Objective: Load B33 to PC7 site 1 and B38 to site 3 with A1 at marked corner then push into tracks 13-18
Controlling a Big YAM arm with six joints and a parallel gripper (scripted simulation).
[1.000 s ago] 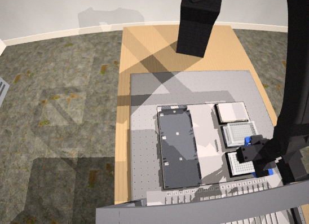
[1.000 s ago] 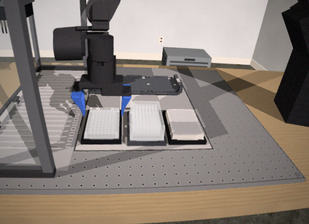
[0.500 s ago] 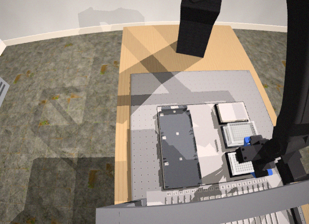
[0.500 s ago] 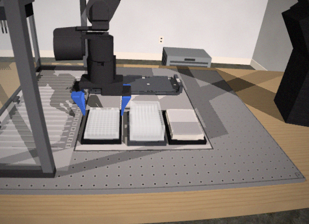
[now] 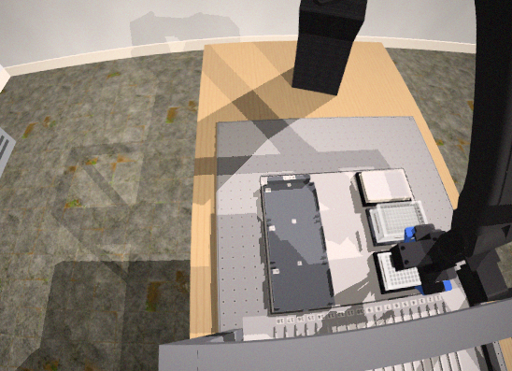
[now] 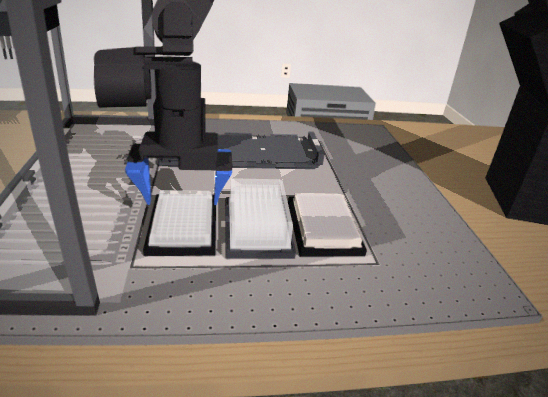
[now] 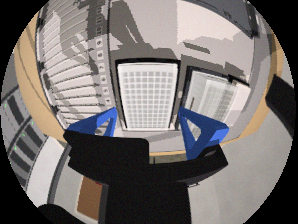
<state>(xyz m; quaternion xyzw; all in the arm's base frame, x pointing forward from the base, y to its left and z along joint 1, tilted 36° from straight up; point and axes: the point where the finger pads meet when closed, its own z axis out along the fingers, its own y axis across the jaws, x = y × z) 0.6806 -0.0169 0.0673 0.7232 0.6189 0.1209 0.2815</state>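
My gripper is now 3 cm above the white 96-well plate B38. Round my hand: nest S3: 4 cm below; then dark plate carrier PC7: 22 cm to the right, 16 cm behind, 3 cm below; then nest S1: 21 cm behind, 6 cm to the left, 4 cm below.
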